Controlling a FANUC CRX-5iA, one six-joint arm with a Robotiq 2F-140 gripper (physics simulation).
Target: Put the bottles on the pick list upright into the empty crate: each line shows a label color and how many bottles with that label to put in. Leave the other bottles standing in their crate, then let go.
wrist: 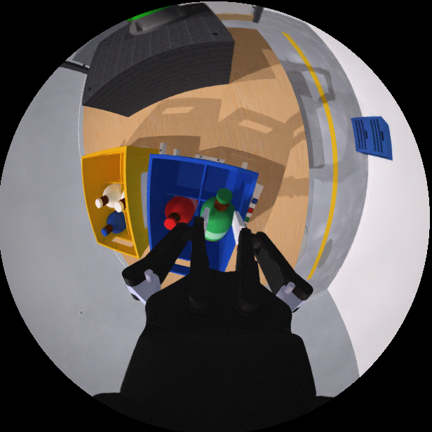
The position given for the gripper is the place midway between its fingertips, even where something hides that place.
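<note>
The robot's gripper [220, 216] is visible in the scene, and so is a red bottle [179, 209].
</note>
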